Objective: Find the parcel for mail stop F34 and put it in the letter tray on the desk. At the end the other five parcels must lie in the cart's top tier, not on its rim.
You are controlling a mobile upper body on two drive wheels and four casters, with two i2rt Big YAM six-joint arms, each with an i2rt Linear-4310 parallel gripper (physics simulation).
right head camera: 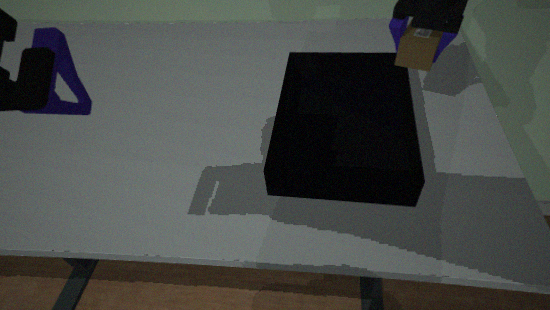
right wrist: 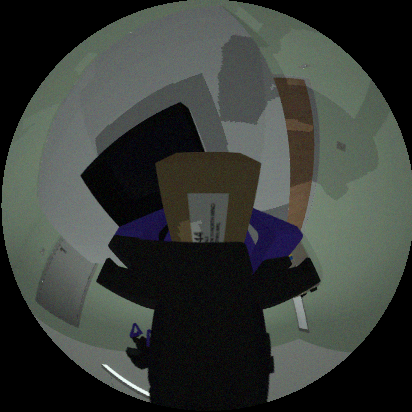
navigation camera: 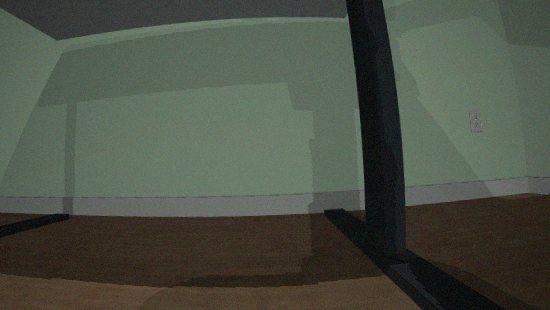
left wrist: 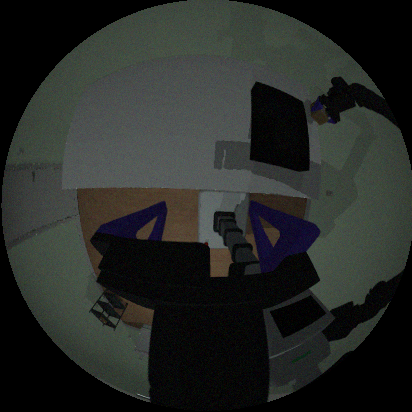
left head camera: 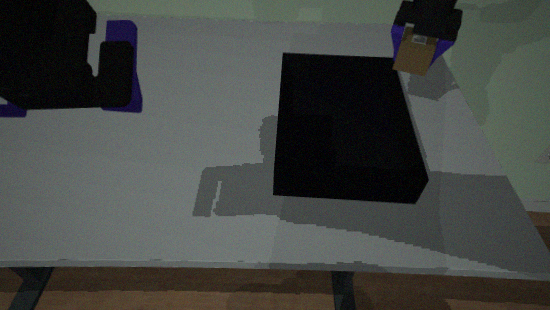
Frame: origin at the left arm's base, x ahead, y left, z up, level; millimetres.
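Where they show: left gripper, fingertip midpoint: [right head camera: 40, 111] [right wrist: 140, 325] [left wrist: 207, 205] [left head camera: 84, 107]; right gripper, fingertip midpoint: [right head camera: 415, 58] [right wrist: 207, 204] [left wrist: 315, 115] [left head camera: 410, 63].
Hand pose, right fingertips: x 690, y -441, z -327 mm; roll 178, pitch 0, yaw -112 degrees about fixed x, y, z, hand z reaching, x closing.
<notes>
Each offset is from my right fingertips to the top centre of the thing. "*": to the spot under its first point. Level surfaces: height alone.
My right gripper [left head camera: 419, 42] [right head camera: 422, 37] [left wrist: 315, 115] [right wrist: 207, 204] is shut on a brown parcel {12 mm ahead, 5 mm right, 50 mm up} [left head camera: 416, 57] [right head camera: 418, 52] [right wrist: 207, 175], held above the desk by the tray's far right corner. Its white label {* 22 mm ahead, 10 mm right, 44 mm up} [right wrist: 209, 215] is partly hidden; the part that shows seems to read 44. The black letter tray {54 mm back, 128 mm left, 63 mm down} [left head camera: 345, 185] [right head camera: 345, 187] [left wrist: 280, 161] [right wrist: 187, 120] stands on the grey desk {133 mm down} [left head camera: 175, 135] [right head camera: 160, 135]; its inside is too dark to read. My left gripper [left head camera: 75, 106] [left wrist: 207, 205] is open and empty, left of the tray. The cart and other parcels cannot be made out.
The desk's front edge runs across the lower part of both head views. In the navigation view a dark desk leg {* 17 mm back, 21 mm right, 789 mm down} [navigation camera: 382, 125] stands at the right, before a green wall [navigation camera: 200, 140]. A small dark rack [left wrist: 121, 317] shows at the lower left of the left wrist view.
</notes>
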